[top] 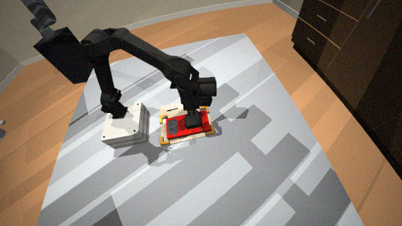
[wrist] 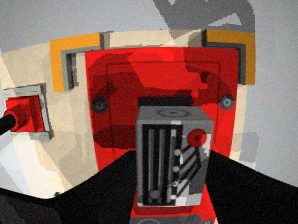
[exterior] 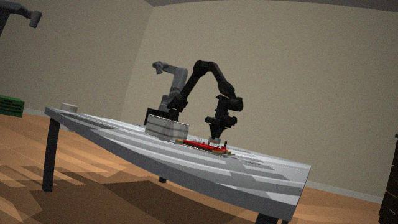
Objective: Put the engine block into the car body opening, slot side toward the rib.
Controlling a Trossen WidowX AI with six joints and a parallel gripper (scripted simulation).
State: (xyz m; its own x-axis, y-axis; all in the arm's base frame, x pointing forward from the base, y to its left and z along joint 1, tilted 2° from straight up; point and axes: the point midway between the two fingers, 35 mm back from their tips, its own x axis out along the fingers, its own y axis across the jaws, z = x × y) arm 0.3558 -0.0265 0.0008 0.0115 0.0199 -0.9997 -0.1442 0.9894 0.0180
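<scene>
My gripper tip is now 1 cm above the grey engine block.
</scene>
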